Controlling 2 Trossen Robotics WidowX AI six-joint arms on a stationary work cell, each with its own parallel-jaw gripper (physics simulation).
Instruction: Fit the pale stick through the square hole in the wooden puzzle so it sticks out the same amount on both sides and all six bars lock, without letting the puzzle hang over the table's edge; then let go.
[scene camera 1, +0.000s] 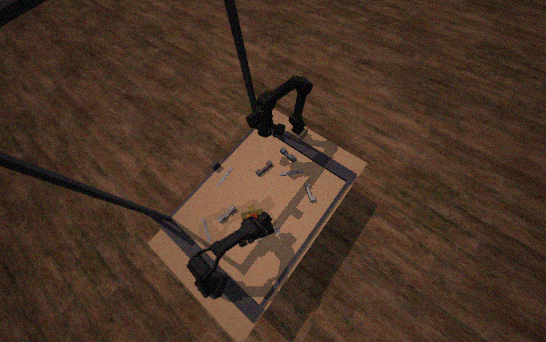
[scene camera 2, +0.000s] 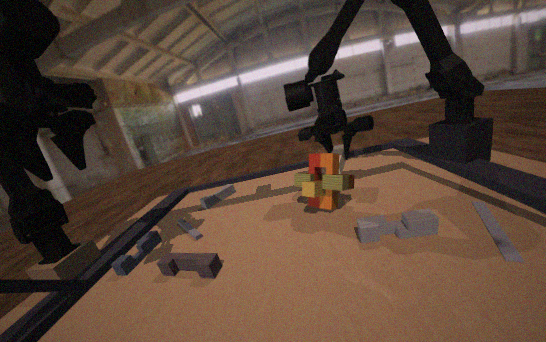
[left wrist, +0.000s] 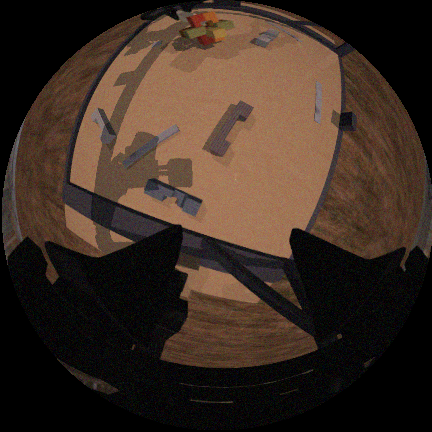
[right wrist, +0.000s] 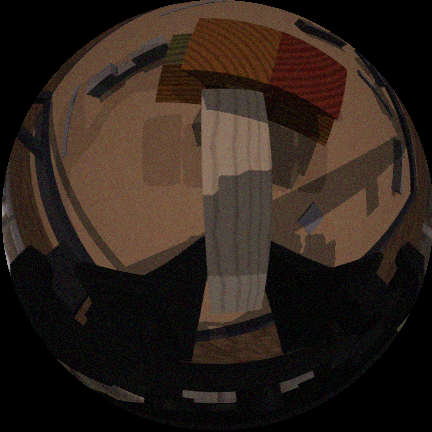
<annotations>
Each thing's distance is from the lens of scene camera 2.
left gripper (scene camera 2: 68, 174): 0.42 m
right gripper (scene camera 2: 340, 160): 0.56 m
</annotations>
